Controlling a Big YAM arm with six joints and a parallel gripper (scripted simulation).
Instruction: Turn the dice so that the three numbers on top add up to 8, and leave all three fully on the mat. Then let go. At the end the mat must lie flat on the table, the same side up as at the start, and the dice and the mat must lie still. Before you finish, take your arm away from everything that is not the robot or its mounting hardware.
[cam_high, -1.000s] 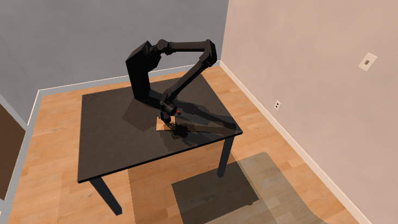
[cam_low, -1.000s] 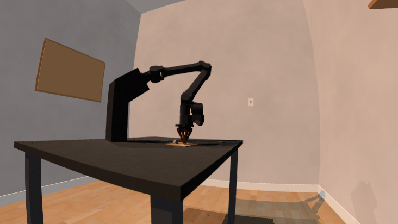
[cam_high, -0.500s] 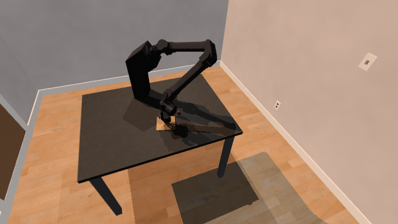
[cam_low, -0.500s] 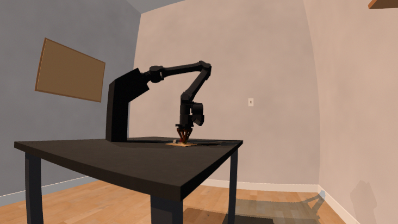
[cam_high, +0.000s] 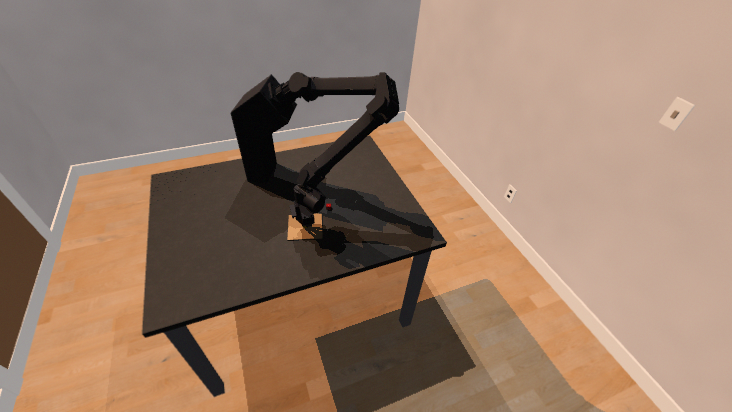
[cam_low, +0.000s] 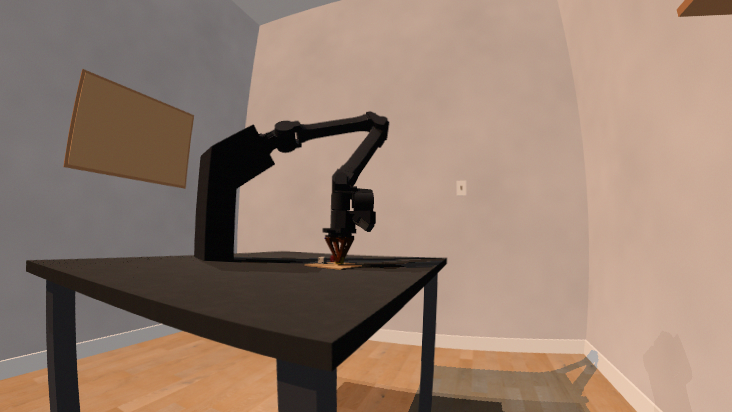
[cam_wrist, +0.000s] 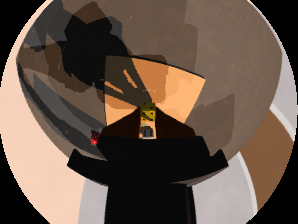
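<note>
The yellow die is right at my hand. Round my hand: tan mat: 20 mm below; then red die: 90 mm behind, 110 mm to the left, 10 mm below; then white die: 60 mm behind, 10 mm below.
</note>
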